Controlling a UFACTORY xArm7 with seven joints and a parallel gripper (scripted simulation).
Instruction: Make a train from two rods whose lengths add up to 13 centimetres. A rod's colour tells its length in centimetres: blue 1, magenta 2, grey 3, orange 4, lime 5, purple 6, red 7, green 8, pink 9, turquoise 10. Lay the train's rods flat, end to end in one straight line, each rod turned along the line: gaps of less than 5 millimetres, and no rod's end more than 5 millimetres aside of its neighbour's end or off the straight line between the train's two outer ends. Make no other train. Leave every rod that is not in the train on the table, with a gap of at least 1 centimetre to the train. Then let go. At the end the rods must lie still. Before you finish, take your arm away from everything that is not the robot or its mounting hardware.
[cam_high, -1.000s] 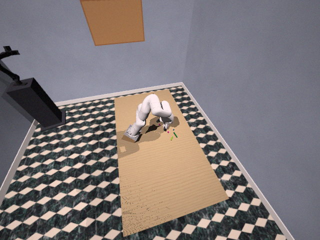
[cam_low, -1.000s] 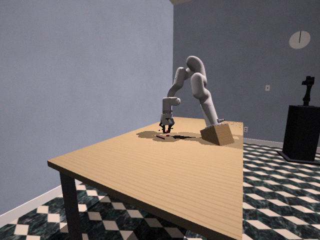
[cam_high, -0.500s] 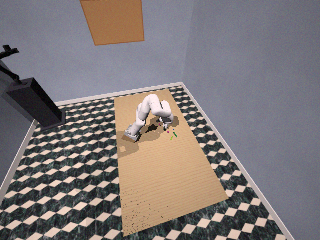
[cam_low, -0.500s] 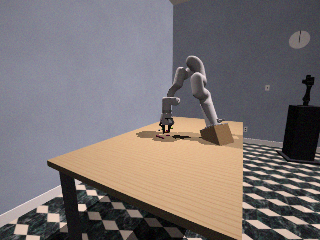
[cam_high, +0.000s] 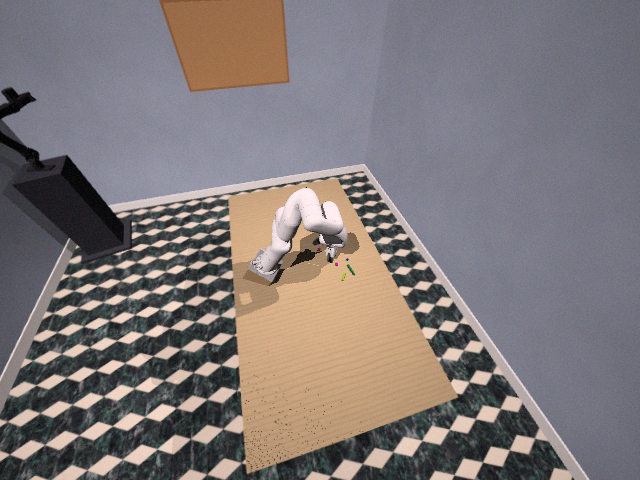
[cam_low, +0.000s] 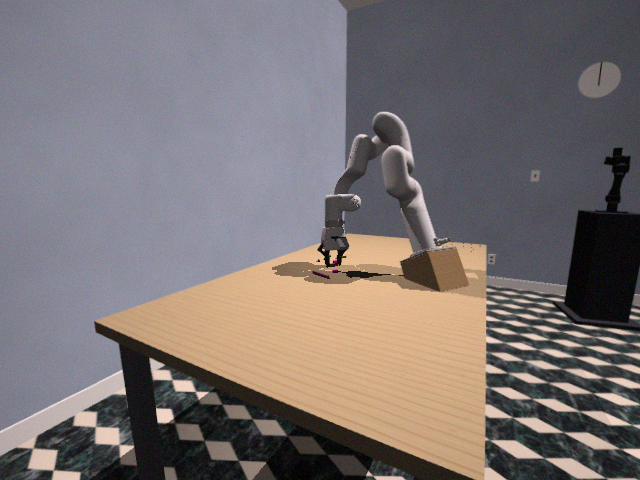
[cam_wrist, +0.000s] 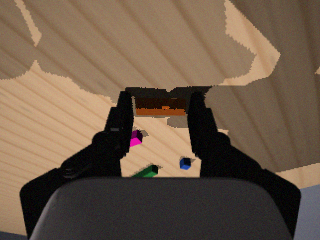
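The orange rod lies 2 cm below my hand. Also, from my hand: blue rod (8 cm ahead, 5 cm to the right, 2 cm below); green rod (6 cm ahead, 13 cm to the right, 2 cm below); lime rod (15 cm to the right, 2 cm below).
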